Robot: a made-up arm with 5 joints.
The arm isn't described. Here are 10 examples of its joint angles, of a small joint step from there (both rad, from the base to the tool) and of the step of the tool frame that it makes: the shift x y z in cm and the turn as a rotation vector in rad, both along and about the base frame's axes.
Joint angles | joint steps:
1: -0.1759 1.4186 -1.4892 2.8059 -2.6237 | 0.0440 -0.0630 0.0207 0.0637 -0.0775
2: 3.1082 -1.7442 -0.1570 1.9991 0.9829 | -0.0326 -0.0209 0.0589 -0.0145 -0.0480
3: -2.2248 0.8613 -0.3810 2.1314 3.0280 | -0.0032 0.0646 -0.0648 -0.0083 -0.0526
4: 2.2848 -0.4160 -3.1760 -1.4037 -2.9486 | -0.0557 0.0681 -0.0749 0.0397 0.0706
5: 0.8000 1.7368 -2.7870 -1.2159 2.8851 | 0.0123 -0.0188 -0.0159 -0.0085 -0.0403
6: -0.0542 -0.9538 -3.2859 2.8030 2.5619 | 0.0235 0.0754 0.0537 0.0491 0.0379
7: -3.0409 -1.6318 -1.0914 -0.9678 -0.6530 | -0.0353 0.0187 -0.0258 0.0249 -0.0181
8: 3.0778 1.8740 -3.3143 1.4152 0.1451 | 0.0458 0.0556 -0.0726 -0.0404 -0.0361
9: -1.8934 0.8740 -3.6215 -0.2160 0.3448 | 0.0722 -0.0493 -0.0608 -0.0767 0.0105
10: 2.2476 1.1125 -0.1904 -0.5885 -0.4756 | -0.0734 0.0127 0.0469 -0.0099 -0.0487
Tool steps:
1: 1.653 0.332 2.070 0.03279 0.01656 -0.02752
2: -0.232 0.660 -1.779 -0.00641 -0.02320 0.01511
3: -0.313 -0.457 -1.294 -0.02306 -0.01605 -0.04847
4: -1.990 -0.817 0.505 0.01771 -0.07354 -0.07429
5: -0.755 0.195 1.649 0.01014 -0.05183 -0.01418
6: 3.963 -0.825 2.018 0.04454 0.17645 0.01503
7: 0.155 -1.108 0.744 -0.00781 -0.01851 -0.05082
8: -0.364 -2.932 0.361 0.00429 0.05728 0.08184
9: 2.780 6.791 -0.737 -0.17949 0.05195 0.08247
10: 1.568 -1.802 0.815 -0.05006 -0.01597 -0.02777
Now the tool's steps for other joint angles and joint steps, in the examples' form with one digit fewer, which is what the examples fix.
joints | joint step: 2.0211 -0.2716 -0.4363 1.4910 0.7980 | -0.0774 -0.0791 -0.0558 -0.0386 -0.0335
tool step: 0.07 4.77 3.57 0.1504 0.0891 -0.0515
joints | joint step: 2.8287 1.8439 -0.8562 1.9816 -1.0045 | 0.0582 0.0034 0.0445 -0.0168 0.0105
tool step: 1.07 0.95 1.55 -0.0071 -0.0303 0.0686
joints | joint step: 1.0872 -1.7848 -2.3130 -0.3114 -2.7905 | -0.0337 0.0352 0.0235 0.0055 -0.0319
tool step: -1.87 1.48 3.73 -0.0419 0.0572 -0.0442
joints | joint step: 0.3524 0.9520 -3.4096 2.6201 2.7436 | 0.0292 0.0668 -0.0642 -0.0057 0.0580
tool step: 0.15 1.41 -1.24 -0.0076 -0.0062 -0.0281
